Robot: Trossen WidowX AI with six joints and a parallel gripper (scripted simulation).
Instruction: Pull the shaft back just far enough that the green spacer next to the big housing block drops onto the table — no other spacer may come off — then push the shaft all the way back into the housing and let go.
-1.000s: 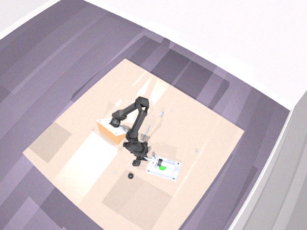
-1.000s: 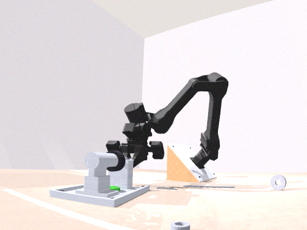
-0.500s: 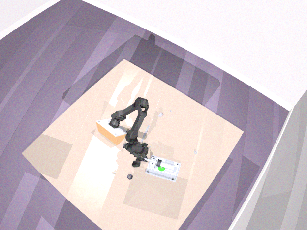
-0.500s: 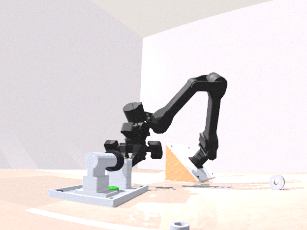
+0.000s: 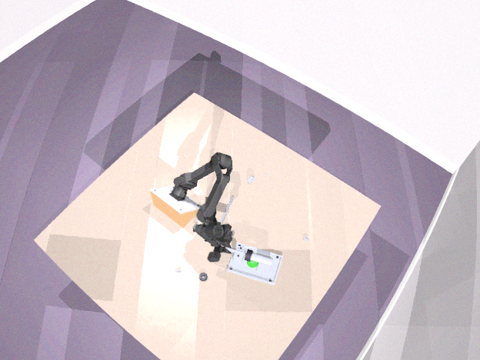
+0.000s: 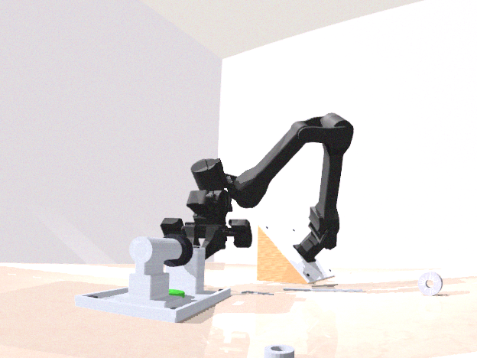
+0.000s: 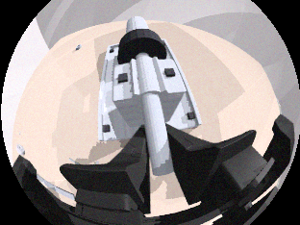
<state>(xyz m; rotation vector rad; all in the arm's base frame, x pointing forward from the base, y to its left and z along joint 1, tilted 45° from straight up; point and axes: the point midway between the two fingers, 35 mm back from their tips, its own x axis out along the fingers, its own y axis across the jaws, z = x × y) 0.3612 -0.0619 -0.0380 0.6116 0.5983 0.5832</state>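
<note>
The grey shaft lies 5 cm ahead of my gripper tip, 2 cm to the left of it and 2 cm above it. The rest, counted from my gripper tip: green spacer: 10 cm ahead, 5 cm below, 3 cm to the left; dark spacer: 7 cm ahead, 2 cm to the left, 2 cm above.
</note>
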